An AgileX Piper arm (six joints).
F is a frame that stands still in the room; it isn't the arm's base.
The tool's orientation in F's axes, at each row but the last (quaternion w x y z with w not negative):
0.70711, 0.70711, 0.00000, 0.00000
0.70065, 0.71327, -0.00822, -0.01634
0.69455, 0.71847, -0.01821, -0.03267
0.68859, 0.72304, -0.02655, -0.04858
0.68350, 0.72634, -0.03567, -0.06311
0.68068, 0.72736, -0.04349, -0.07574
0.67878, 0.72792, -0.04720, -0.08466
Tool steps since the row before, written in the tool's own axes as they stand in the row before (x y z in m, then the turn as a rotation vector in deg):
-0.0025, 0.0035, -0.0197, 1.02, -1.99, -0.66
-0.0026, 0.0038, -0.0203, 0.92, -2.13, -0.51
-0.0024, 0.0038, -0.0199, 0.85, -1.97, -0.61
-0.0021, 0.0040, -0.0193, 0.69, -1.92, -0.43
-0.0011, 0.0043, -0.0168, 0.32, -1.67, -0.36
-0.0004, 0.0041, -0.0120, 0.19, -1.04, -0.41
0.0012, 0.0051, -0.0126, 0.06, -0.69, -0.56
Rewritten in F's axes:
-0.0025, 0.0197, 0.0035, 1.02, 0.66, -1.99
-0.0018, 0.0203, 0.0042, 0.91, 0.52, -2.13
-0.0009, 0.0199, 0.0045, 0.85, 0.62, -1.97
0.0001, 0.0192, 0.0050, 0.68, 0.45, -1.92
0.0014, 0.0165, 0.0053, 0.31, 0.42, -1.66
0.0018, 0.0116, 0.0048, 0.22, 0.44, -1.02
0.0038, 0.0118, 0.0058, 0.13, 0.59, -0.65

